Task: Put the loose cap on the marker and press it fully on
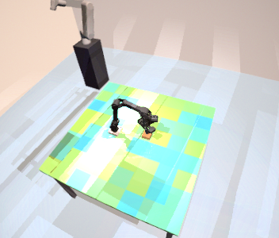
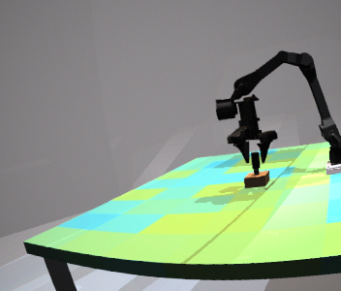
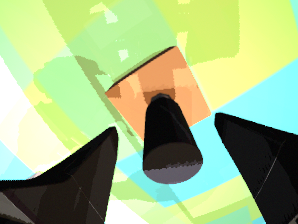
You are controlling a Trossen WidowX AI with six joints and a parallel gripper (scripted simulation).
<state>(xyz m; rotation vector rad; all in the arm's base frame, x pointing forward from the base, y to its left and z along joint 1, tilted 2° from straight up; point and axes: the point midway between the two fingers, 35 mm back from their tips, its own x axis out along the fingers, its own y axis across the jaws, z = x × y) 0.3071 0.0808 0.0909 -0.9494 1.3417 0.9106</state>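
Right now my gripper tip is 1 cm below the marker cap. Also, from my gripper tip: orange holder block: 6 cm below.
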